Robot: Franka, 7 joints.
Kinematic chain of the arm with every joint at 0, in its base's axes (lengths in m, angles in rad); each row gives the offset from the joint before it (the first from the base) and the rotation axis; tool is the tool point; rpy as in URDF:
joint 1: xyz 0 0 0.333 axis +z
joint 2: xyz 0 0 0 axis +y
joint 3: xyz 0 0 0.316 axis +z
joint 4: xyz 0.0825 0 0 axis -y
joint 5: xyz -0.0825 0 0.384 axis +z
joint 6: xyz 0 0 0 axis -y
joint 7: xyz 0.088 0 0 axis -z
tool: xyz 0 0 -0.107 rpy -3.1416 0 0
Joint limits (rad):
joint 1: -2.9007..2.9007
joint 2: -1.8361..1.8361
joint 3: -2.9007..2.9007
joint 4: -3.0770..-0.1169
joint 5: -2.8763..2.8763
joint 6: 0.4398..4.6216
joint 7: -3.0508..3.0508
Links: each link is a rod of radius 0.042 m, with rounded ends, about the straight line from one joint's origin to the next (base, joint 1, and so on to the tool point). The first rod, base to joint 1, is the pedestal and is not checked.
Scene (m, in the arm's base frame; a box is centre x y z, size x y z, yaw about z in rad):
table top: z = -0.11
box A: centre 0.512 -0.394 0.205 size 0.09 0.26 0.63 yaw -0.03
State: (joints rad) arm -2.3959 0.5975 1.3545 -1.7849 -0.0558 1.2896 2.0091
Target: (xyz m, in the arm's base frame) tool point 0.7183 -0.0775 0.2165
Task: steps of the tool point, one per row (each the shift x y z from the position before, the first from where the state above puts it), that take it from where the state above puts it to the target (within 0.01 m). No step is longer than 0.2 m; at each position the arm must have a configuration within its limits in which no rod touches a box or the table.
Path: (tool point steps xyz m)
1: 0.1008 0.1238 -0.0658
2: 0.0475 0.1479 0.0015
3: -0.0149 0.1339 0.0363
4: -0.0625 0.1020 0.0354
5: -0.0339 0.0920 -0.0105
6: -0.0573 0.0741 -0.0186
7: -0.0724 0.0498 -0.0262
8: 0.1045 0.0127 0.0817
9: 0.1309 -0.0200 0.0347
10: 0.1355 -0.0461 -0.0194
11: 0.1185 -0.0679 -0.0658
12: 0.0857 -0.0866 -0.0922
13: 0.0481 -0.1014 -0.0913

